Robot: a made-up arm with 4 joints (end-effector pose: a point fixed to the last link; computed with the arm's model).
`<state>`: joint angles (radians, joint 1 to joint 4).
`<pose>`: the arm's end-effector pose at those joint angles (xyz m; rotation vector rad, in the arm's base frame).
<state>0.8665 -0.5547 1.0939 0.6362</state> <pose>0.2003 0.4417 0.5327 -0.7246 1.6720 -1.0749</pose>
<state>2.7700 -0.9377 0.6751 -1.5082</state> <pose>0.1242 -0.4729 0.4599 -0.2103 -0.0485 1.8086</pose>
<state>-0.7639 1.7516 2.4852 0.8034</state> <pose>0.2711 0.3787 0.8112 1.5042 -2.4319 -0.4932</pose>
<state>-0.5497 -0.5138 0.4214 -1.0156</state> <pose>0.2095 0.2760 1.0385 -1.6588 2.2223 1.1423</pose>
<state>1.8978 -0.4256 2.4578 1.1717</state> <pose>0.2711 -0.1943 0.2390 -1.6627 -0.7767 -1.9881</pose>
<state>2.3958 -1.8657 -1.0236 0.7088</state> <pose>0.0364 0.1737 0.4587 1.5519 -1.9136 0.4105</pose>
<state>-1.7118 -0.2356 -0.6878 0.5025</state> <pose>0.3533 -0.2444 0.5163 0.7813 -0.3493 2.8155</pose>
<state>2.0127 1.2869 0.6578 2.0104</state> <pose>0.4946 0.1519 0.5331 0.3732 0.4413 -1.9092</pose>
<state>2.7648 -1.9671 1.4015 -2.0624</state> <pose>0.3805 -0.3911 0.6690 -0.2640 0.9395 2.6231</pose>
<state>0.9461 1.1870 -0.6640 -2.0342</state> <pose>0.5211 0.1517 0.7555 1.0876 -1.5187 -2.0135</pose>
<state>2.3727 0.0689 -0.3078 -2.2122</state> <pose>0.1363 0.0702 0.1945 0.1540 -1.0025 0.1150</pose>
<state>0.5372 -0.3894 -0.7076 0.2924</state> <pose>0.3306 0.1152 0.9044 -0.3848 2.1800 1.4418</pose>
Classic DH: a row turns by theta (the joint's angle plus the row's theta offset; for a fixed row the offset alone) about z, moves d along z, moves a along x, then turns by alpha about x. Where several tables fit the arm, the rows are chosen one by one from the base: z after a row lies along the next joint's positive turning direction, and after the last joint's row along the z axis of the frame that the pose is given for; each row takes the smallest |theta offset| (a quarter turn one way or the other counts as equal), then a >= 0, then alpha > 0; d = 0 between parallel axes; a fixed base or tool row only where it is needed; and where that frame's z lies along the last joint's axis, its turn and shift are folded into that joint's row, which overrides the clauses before.
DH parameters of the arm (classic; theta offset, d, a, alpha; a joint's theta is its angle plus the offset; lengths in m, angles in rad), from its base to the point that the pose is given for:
base (fixed): -1.5708 0.63 0.01 1.5708
joint 1: -1.358 -0.1619 -0.0161 1.8593
joint 2: 0 0.1215 -0.0602 -1.8593
joint 3: 1.358 -0.0235 -0.03 1.5708
joint 4: -1.4119 -0.2668 0.2105 1.105
tool (fixed): 2.7609 0.0151 0 0

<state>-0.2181 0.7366 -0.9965 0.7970</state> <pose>0.3119 -0.1715 0.5090 -1.9495 -1.1100 -1.9928</pose>
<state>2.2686 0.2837 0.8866 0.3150</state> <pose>0.4865 -0.0247 0.2987 -0.2579 1.5929 -2.6344</pose>
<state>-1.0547 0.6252 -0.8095 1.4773</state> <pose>0.2225 -0.1317 0.4697 -1.8144 -0.5896 -1.3845</pose>
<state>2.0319 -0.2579 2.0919 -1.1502</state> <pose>0.3760 -0.3285 0.5209 -0.8679 -0.2815 2.3289</pose>
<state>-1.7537 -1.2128 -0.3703 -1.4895</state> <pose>-0.1358 -0.2000 0.9241 -1.3245 0.6372 0.8077</pose>
